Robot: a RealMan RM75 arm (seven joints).
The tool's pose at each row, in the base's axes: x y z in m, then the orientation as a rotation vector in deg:
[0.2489, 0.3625, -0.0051, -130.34, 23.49, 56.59]
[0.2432, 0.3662, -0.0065, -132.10, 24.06, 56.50]
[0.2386, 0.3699, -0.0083, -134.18, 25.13, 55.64]
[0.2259, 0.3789, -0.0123, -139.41, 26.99, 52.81]
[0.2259, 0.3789, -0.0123, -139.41, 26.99, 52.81]
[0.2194, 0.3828, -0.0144, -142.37, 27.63, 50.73]
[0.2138, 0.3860, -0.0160, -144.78, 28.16, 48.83]
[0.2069, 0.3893, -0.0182, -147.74, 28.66, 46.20]
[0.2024, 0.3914, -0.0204, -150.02, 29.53, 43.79]
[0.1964, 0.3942, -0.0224, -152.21, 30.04, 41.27]
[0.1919, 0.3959, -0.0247, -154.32, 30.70, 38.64]
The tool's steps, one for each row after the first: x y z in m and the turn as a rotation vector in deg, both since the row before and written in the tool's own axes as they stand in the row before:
[-0.0029, 0.0006, 0.0063, -1.39, 0.89, 0.64]
[-0.0020, 0.0001, 0.0058, -1.29, 1.59, 0.78]
[-0.0065, 0.0006, 0.0147, -3.20, 4.14, 1.21]
[0.0000, 0.0000, 0.0000, 0.00, 0.00, 0.00]
[-0.0037, 0.0006, 0.0069, -1.73, 2.50, 0.28]
[-0.0036, 0.0004, 0.0056, -1.37, 2.14, 0.20]
[-0.0044, 0.0010, 0.0066, -1.64, 2.75, 0.10]
[-0.0026, 0.0007, 0.0047, -1.14, 2.41, 0.35]
[-0.0043, 0.0007, 0.0054, -1.09, 2.37, 0.09]
[-0.0028, 0.0010, 0.0044, -1.03, 2.41, 0.18]

